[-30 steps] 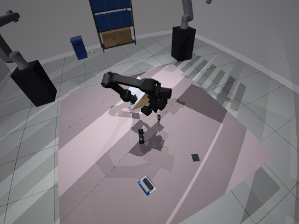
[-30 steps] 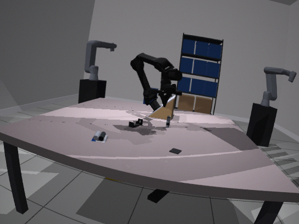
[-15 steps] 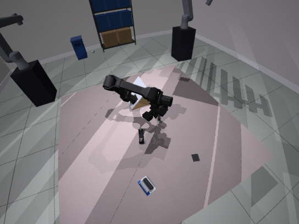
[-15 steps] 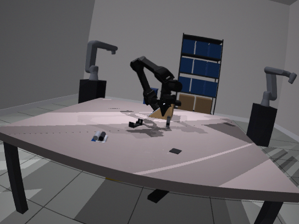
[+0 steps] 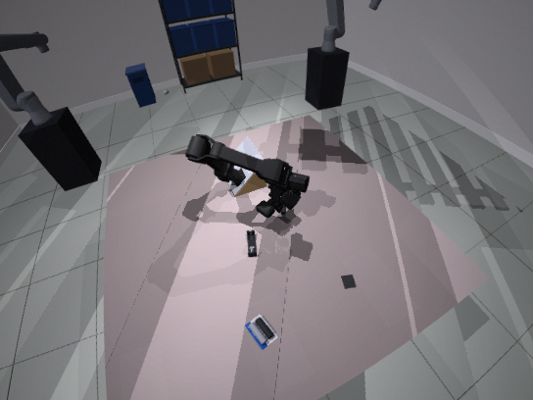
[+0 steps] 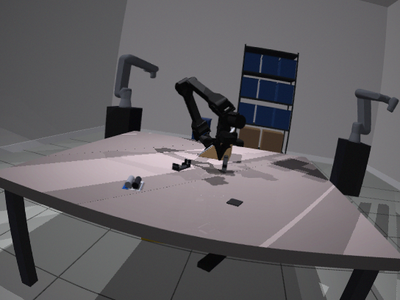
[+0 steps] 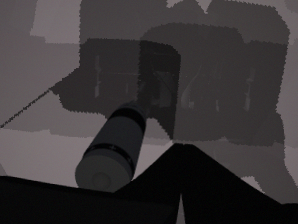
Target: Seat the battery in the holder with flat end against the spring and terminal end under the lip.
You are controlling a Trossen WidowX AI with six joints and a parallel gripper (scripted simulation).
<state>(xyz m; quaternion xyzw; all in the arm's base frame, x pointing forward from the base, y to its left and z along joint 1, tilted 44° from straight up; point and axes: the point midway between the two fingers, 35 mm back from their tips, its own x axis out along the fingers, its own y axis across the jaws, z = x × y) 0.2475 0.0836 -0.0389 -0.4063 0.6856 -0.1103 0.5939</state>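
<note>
Now: the battery 1 cm behind my gripper tip, 3 cm to the left of it and 1 cm below it.
</note>
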